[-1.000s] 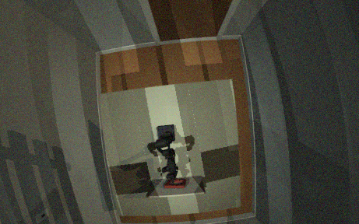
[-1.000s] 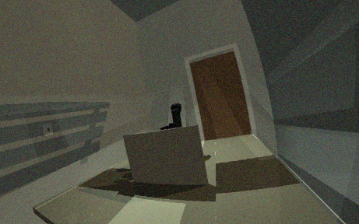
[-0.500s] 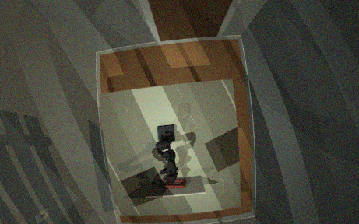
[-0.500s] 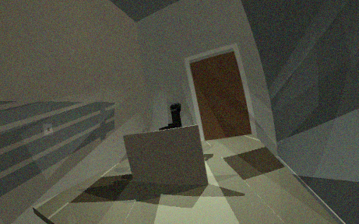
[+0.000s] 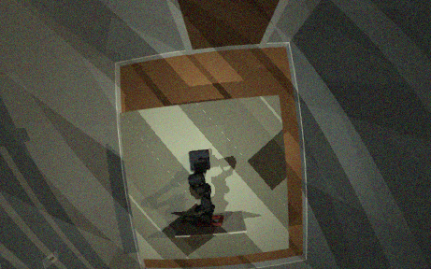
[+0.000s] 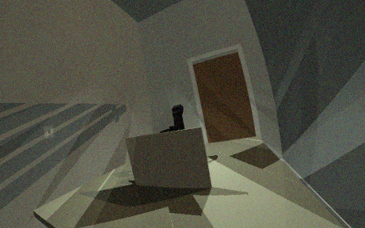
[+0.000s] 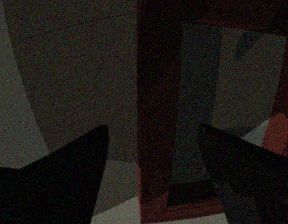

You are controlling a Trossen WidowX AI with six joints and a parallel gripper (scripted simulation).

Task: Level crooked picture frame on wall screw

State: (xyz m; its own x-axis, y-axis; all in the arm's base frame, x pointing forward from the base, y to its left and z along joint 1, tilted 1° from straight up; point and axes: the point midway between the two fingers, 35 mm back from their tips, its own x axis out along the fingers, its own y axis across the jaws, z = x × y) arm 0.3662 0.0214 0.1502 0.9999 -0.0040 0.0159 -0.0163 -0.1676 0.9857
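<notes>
My gripper tip is 20 mm short of the picture frame, 10 mm to the right of it and 50 mm above it. The rest, counted from my gripper tip: wall panel 30 mm ahead, 10 mm to the left, 60 mm below.
</notes>
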